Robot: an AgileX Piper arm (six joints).
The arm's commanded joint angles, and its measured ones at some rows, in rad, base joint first. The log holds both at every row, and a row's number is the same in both.
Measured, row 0:
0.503, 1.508, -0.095, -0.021, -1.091, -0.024
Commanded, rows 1 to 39:
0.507, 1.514, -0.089, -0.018, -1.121, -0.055
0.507, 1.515, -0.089, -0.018, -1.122, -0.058
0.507, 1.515, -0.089, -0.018, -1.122, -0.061
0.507, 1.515, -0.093, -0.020, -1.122, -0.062
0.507, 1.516, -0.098, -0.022, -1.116, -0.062
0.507, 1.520, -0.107, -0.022, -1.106, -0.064
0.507, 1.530, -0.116, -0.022, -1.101, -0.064
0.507, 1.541, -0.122, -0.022, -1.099, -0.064
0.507, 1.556, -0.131, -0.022, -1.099, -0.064
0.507, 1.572, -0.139, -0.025, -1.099, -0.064
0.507, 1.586, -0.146, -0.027, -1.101, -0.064
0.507, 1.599, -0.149, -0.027, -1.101, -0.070
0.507, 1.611, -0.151, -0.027, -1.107, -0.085
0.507, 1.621, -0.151, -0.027, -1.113, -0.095
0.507, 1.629, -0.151, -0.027, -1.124, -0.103
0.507, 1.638, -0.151, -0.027, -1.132, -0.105
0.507, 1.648, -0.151, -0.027, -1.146, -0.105
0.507, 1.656, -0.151, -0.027, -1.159, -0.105
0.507, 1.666, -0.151, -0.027, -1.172, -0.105
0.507, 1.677, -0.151, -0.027, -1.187, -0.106
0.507, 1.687, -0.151, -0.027, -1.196, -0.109
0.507, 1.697, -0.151, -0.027, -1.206, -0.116
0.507, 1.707, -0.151, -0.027, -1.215, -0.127
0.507, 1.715, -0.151, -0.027, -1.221, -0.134
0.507, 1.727, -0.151, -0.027, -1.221, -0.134
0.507, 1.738, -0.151, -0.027, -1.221, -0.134
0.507, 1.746, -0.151, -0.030, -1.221, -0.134
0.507, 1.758, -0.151, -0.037, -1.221, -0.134
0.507, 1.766, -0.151, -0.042, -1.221, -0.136
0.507, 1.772, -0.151, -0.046, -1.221, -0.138
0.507, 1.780, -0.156, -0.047, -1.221, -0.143
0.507, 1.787, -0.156, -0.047, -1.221, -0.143
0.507, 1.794, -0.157, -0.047, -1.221, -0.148
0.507, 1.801, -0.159, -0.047, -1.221, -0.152
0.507, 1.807, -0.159, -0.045, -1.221, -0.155
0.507, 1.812, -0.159, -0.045, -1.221, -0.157
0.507, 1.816, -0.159, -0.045, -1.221, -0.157
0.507, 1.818, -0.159, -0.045, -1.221, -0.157
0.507, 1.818, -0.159, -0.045, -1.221, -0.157
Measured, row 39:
0.503, 1.808, -0.153, -0.040, -1.206, -0.146
